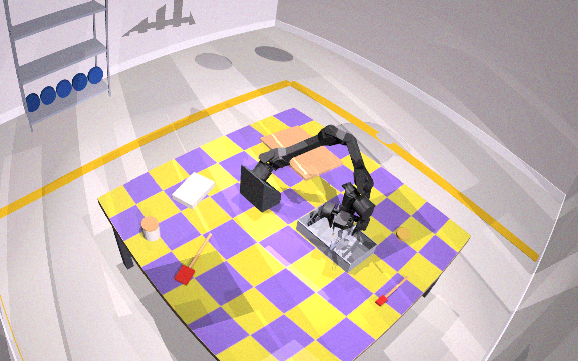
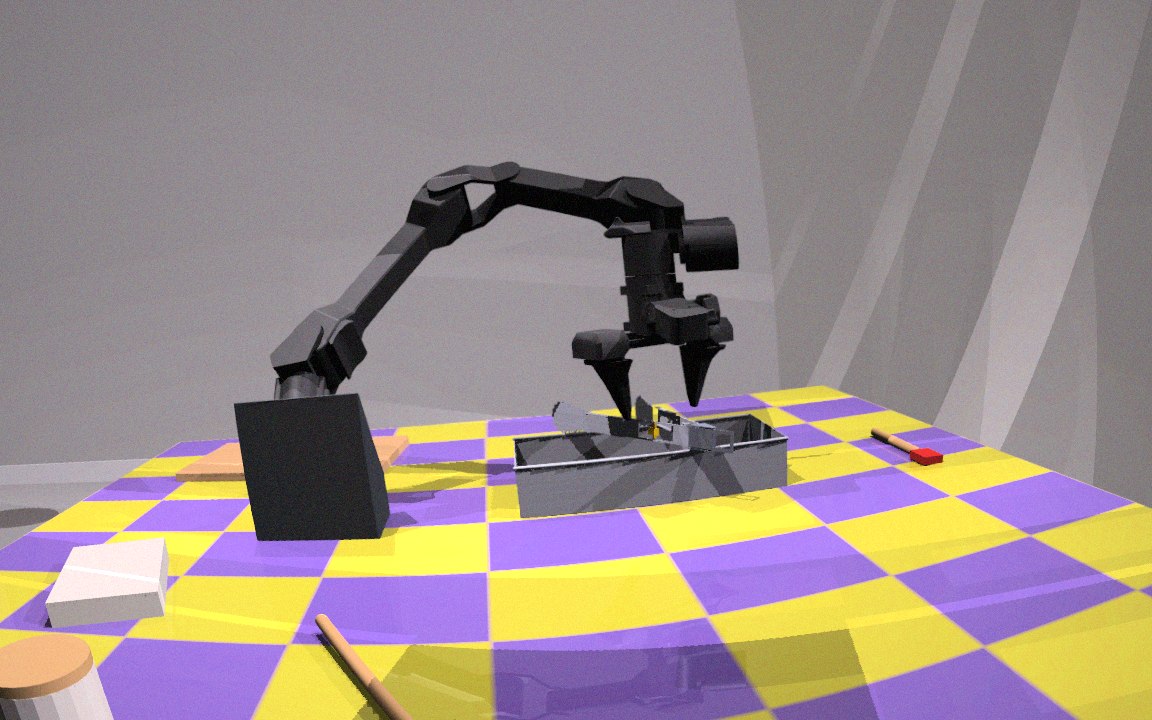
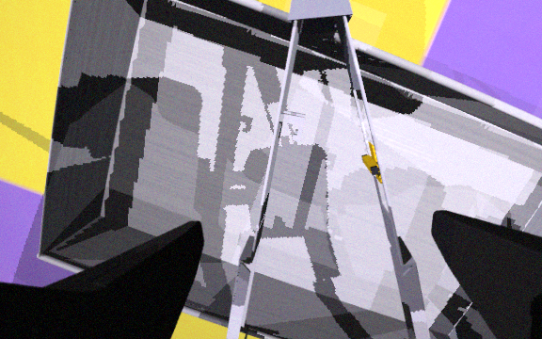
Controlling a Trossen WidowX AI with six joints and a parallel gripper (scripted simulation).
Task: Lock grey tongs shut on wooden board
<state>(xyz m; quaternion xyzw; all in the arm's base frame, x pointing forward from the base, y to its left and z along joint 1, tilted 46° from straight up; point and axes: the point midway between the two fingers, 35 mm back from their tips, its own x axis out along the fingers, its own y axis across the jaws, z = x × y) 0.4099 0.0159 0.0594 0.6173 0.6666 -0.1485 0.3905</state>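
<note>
My gripper tip is now 20 mm past the roasting tin, 10 mm to the right of it and 60 mm above it. Round my gripper tip: white block 610 mm behind, 250 mm to the right, 80 mm below; then capped jar 520 mm behind, 560 mm to the right, 50 mm below; then wooden board 510 mm behind, 340 mm to the left, 80 mm below.
</note>
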